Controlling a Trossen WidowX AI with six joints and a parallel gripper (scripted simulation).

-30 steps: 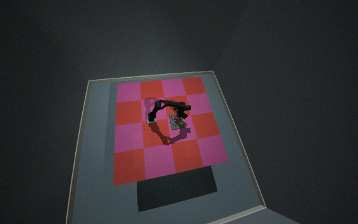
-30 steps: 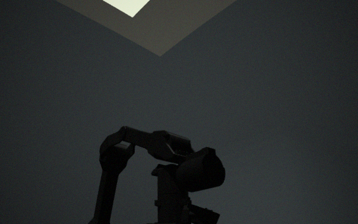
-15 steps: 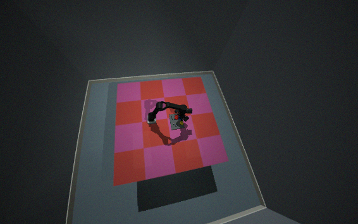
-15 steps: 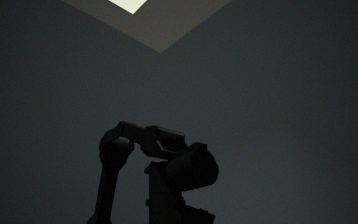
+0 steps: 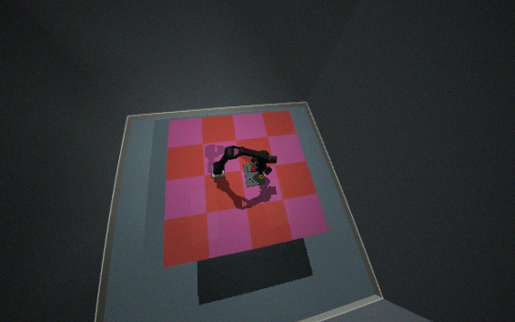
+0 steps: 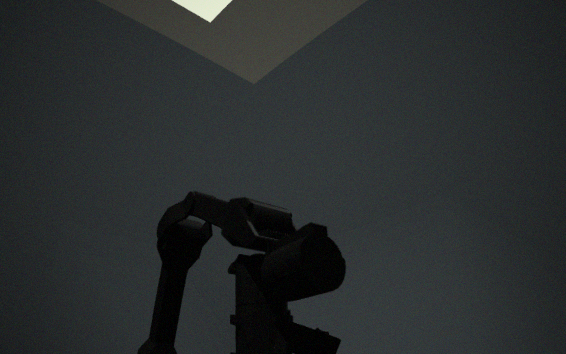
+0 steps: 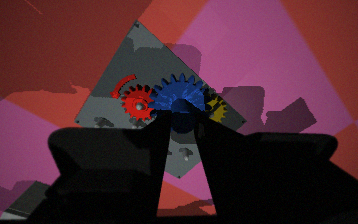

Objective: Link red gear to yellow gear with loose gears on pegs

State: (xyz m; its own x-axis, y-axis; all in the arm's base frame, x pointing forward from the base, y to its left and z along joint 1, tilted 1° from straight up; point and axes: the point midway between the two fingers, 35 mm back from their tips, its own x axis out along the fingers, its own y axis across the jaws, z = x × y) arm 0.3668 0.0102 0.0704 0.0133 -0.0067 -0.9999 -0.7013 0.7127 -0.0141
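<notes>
Right now my gripper tip is 10 mm short of the yellow gear, 50 mm to the left of it and 70 mm above it. Also, from my gripper tip: red gear: 50 mm behind, 20 mm to the left, 70 mm below; then red arrow: 50 mm behind, 60 mm to the left, 80 mm below; then blue gear: 10 mm below.
</notes>
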